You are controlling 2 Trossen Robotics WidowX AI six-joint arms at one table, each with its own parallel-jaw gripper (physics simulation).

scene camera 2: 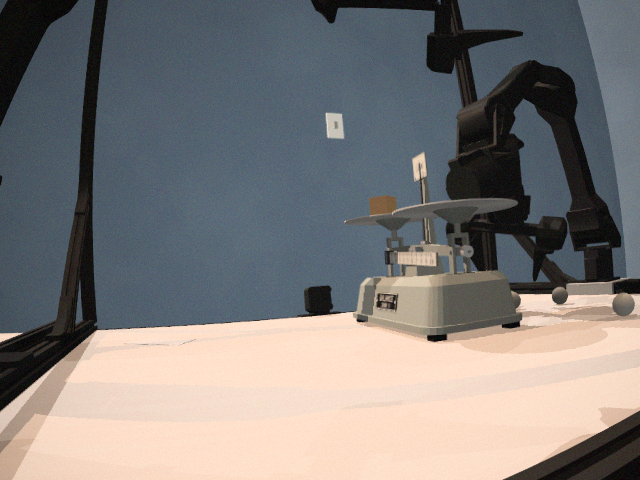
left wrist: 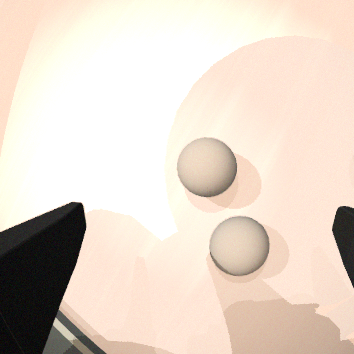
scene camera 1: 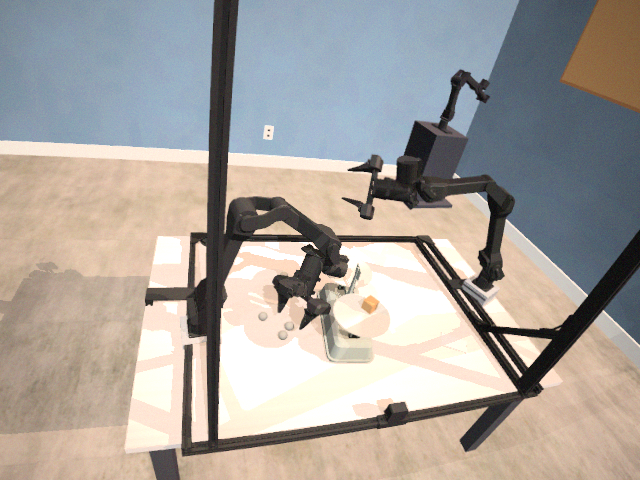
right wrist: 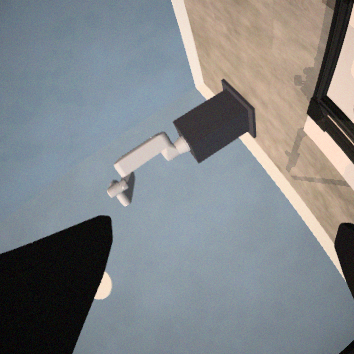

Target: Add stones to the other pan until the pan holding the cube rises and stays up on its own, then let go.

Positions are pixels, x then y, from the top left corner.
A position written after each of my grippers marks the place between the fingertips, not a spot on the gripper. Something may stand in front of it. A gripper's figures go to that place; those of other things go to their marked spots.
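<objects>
My left gripper (scene camera 2: pixel 508 276) is 74 cm from the lens; a grey balance scale (scene camera 2: pixel 425 300) is 49 cm from the lens.
</objects>
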